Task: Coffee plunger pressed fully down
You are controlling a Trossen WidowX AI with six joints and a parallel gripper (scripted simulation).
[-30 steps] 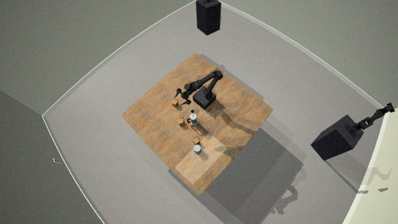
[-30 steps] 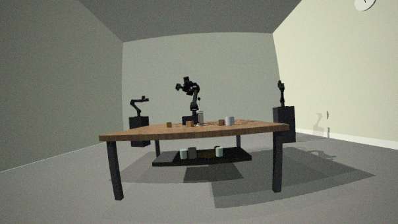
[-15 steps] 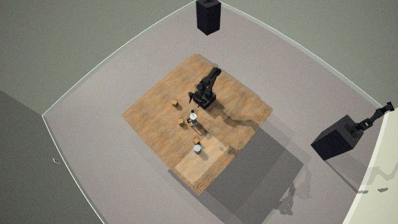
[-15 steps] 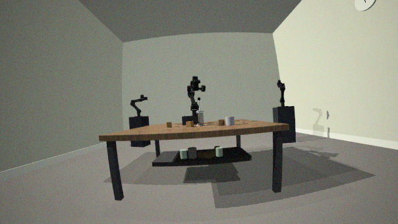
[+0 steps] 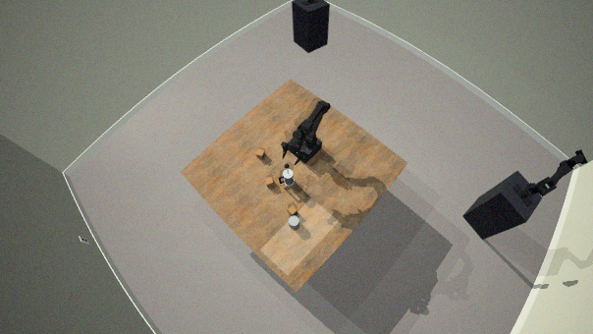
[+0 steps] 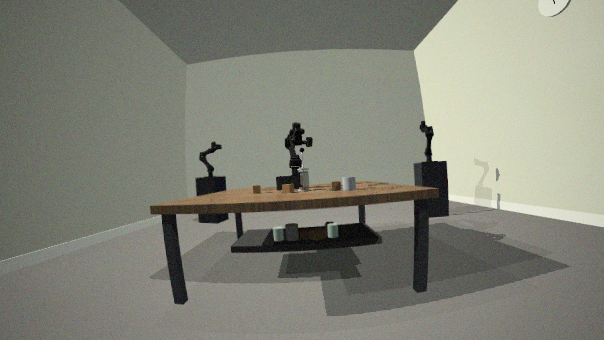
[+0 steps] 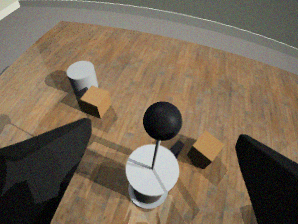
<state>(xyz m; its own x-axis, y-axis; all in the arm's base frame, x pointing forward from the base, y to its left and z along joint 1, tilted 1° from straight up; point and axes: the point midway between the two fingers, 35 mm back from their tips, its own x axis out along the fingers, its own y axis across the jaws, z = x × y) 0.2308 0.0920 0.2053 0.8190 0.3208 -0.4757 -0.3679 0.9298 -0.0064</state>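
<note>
The coffee press lies 15 cm below my gripper tip and 4 cm ahead of it. The rest, counted from my gripper tip: grey cup 29 cm to the left, 24 cm below, 18 cm ahead.
</note>
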